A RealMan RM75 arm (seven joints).
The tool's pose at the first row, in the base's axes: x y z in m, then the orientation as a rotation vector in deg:
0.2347 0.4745 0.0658 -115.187 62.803 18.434
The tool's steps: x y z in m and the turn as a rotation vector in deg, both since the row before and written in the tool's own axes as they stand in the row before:
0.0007 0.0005 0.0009 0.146 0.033 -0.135
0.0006 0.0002 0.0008 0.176 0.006 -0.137
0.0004 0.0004 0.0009 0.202 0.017 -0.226
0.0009 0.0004 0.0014 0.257 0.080 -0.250
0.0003 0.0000 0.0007 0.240 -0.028 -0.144
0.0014 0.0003 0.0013 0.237 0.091 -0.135
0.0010 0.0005 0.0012 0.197 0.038 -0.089
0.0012 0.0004 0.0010 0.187 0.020 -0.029
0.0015 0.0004 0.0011 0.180 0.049 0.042
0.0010 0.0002 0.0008 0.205 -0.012 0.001
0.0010 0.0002 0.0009 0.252 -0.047 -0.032
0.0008 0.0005 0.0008 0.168 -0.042 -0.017
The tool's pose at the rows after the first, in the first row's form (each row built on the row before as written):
0.2348 0.4746 0.0646 -115.136 62.677 18.243
0.2351 0.4748 0.0636 -115.050 62.531 18.060
0.2352 0.4751 0.0626 -114.988 62.299 17.804
0.2356 0.4755 0.0610 -114.911 62.078 17.442
0.2359 0.4759 0.0604 -114.759 61.901 17.251
0.2367 0.4760 0.0587 -114.646 61.807 16.951
0.2371 0.4762 0.0571 -114.528 61.729 16.750
0.2377 0.4761 0.0556 -114.383 61.702 16.605
0.2385 0.4759 0.0539 -114.220 61.766 16.473
0.2391 0.4759 0.0527 -114.034 61.749 16.364
0.2397 0.4759 0.0515 -113.810 61.673 16.244
0.2399 0.4759 0.0503 -113.655 61.620 16.176

